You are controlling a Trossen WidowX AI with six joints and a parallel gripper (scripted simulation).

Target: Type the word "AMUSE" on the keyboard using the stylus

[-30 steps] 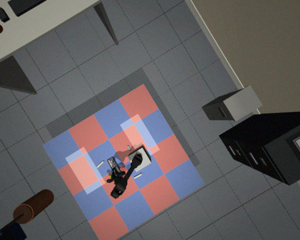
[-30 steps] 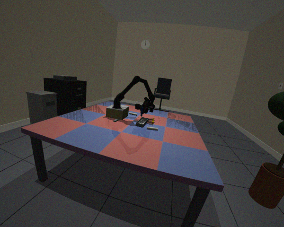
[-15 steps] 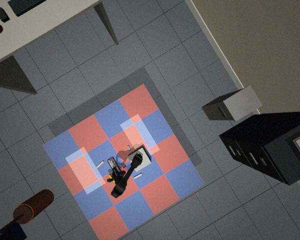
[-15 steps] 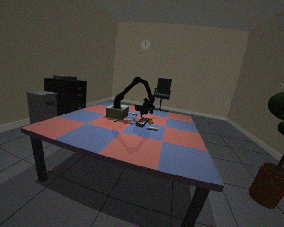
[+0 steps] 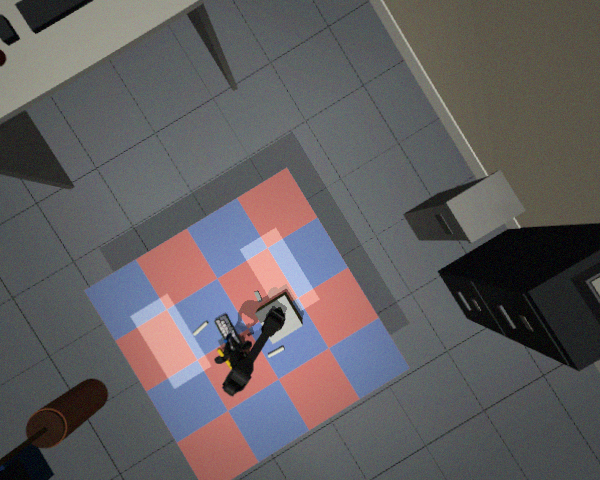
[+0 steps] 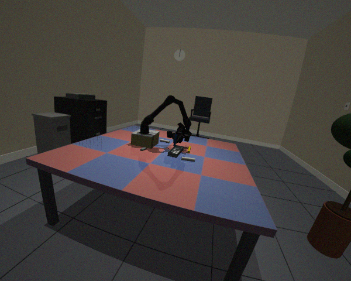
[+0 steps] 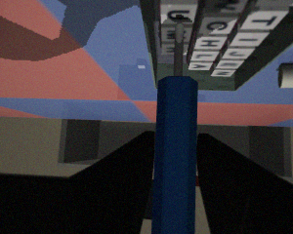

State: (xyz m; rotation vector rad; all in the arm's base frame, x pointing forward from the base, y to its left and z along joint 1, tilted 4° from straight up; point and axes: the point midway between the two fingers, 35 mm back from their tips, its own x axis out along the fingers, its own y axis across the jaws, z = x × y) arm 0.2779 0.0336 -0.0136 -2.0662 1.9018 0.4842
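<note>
The yellow bar lies 13 cm to the left of my gripper tip, 9 cm ahead of it and 7 cm below it. From my gripper tip the other things lie so: dark block 21 cm behind, 12 cm to the right, 7 cm below; blue stylus 1 cm below.
</note>
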